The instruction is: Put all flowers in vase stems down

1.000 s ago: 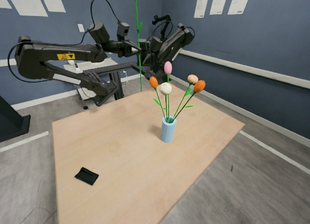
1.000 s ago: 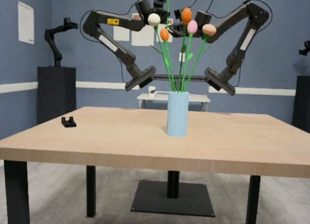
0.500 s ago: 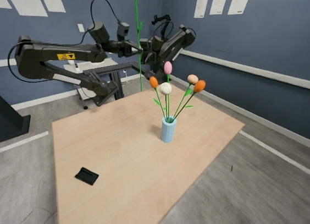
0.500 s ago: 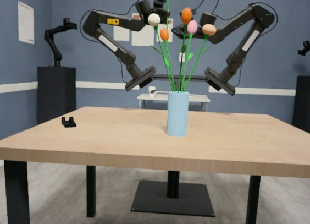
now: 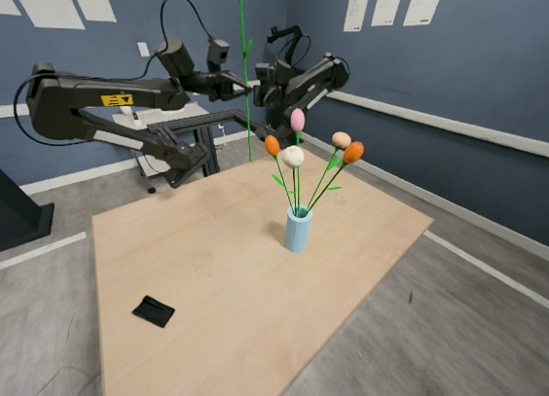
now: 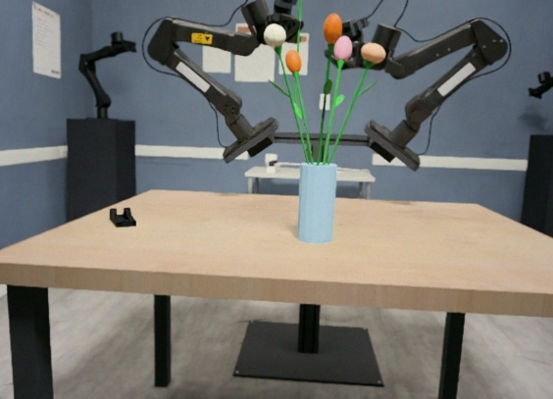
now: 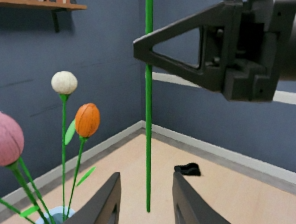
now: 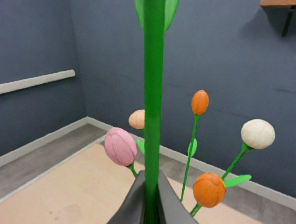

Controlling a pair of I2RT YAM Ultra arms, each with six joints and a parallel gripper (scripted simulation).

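Right now my right hand is 30 cm short of the orange flower, 12 cm above it and 7 cm to the right of it. The rest, counted from my right hand: peach flower (21 cm ahead, 16 cm to the left, 14 cm below); dark pink flower (16 cm above); small black holder (50 cm below, 42 cm to the right, 13 cm ahead).
The dark pink flower is 70 mm ahead of my left hand, 80 mm to the right of it and 220 mm above it. From my left hand the other things lie so: peach flower 280 mm ahead, 80 mm to the left, 80 mm below; then small black holder 200 mm ahead, 500 mm to the right, 440 mm below; then orange flower 370 mm ahead, 10 mm to the right, 60 mm below.
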